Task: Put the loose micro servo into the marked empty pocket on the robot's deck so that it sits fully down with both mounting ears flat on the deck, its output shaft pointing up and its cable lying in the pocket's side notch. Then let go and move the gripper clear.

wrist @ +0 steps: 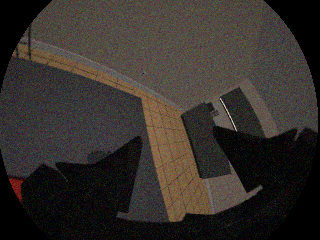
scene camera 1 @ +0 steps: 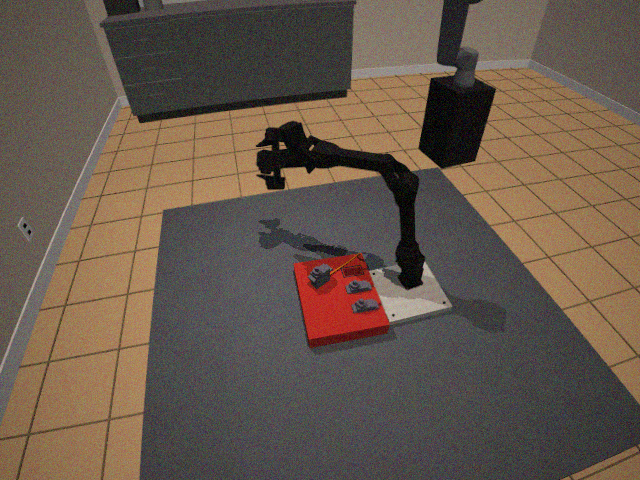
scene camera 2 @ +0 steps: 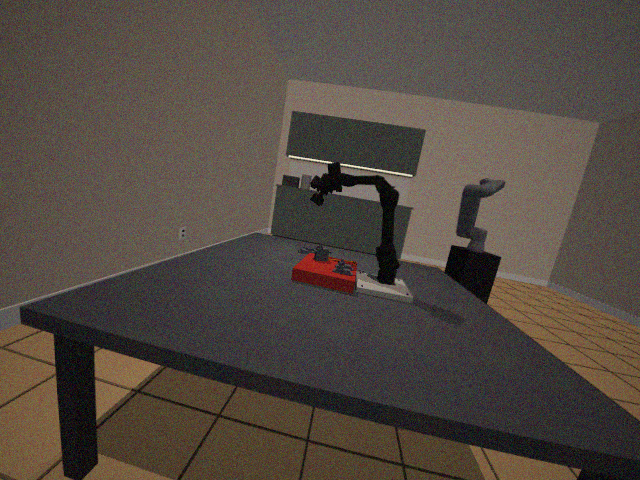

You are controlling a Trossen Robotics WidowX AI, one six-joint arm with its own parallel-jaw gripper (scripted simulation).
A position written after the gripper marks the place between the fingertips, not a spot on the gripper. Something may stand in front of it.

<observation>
The gripper [scene camera 1: 256, 160] is open, holding nothing. Further things: a red deck [scene camera 1: 327, 313].
The gripper is seen too in the wrist view [wrist: 178, 134]. The red deck is seen too in scene camera 2 [scene camera 2: 308, 270].
</observation>
